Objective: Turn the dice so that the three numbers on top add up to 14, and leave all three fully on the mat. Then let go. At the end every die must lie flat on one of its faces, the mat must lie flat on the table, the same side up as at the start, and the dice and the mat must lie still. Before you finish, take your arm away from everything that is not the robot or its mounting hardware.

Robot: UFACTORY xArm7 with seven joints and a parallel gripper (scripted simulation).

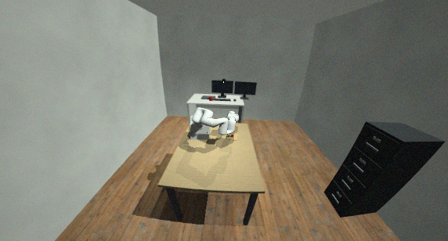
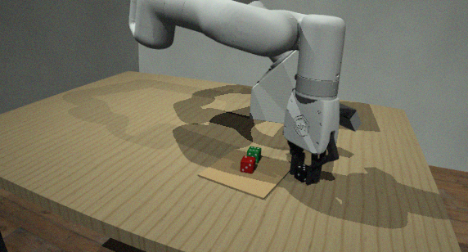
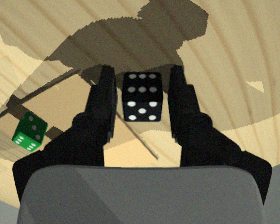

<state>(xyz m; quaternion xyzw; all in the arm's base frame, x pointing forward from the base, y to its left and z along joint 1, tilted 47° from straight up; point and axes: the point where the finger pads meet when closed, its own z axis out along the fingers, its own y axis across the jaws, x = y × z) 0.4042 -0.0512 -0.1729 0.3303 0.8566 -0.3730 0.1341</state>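
Right now the black die is 10 mm below my hand. The rest, counted from my hand: red die: 10 mm ahead, 110 mm to the right; green die: 40 mm behind, 110 mm to the right; tan mat: 10 mm ahead, 110 mm to the right, 20 mm below.
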